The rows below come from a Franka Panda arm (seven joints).
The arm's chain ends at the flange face. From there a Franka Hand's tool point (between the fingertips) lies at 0.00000 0.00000 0.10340 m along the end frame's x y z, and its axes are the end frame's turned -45 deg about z.
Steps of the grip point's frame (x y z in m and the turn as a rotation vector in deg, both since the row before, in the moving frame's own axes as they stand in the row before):
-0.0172 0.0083 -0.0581 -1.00 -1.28 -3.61
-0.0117 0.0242 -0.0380 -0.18 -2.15 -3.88
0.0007 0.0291 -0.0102 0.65 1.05 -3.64
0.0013 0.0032 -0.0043 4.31 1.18 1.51
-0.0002 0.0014 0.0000 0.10 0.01 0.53
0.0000 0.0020 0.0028 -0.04 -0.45 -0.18
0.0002 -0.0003 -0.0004 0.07 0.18 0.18
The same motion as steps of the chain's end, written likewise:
-0.0060 0.0151 -0.0581 -1.61 -0.20 -3.61
0.0112 0.0223 -0.0379 -1.65 -1.39 -3.88
0.0206 0.0223 -0.0102 1.20 0.28 -3.64
0.0071 0.0084 -0.0040 3.88 -2.21 1.51
0.0010 0.0013 0.0000 0.08 -0.06 0.53
0.0019 0.0008 0.0028 -0.35 -0.29 -0.18
-0.0002 0.0000 -0.0004 0.18 0.08 0.18

